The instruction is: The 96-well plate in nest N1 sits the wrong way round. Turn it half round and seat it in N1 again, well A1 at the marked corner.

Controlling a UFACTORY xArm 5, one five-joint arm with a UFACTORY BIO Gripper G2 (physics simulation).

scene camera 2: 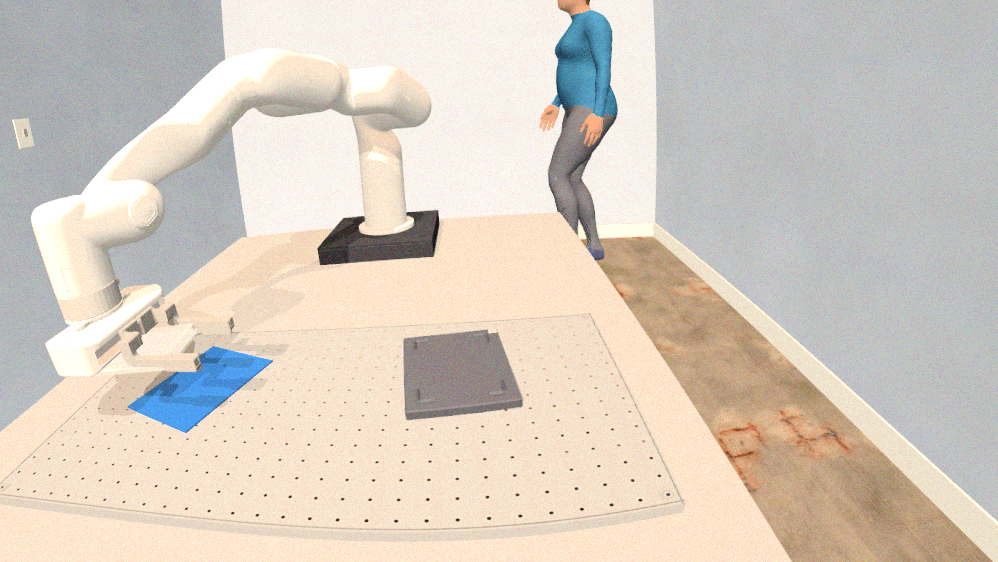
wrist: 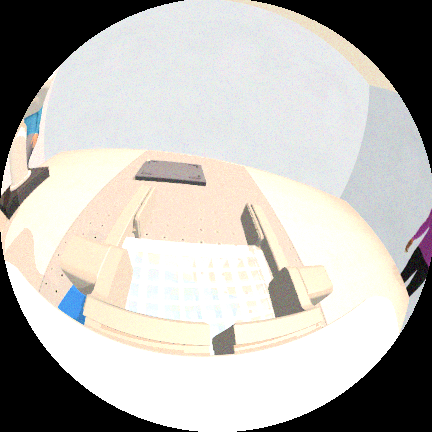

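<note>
The white 96-well plate (scene camera 2: 166, 339) (wrist: 200, 285) is held level between the fingers of my gripper (scene camera 2: 215, 342) (wrist: 195, 224), which is shut on it. Plate and gripper hang above the perforated board, at the left in the scene view, close to the blue sheet. The dark grey nest (scene camera 2: 457, 373) (wrist: 170, 171) stands on the board to the right, apart from the gripper; it holds no plate, and small corner posts show on its top. In the wrist view it lies beyond the fingertips. Well A1 and the nest's marked corner cannot be made out.
A blue sheet (scene camera 2: 213, 382) (wrist: 73, 304) lies on the perforated board (scene camera 2: 335, 439) (wrist: 175, 210), partly below the gripper. The black arm base (scene camera 2: 412, 244) (wrist: 31, 187) stands at the back of the table. A person in a blue top (scene camera 2: 585, 62) (wrist: 33, 121) stands behind the table.
</note>
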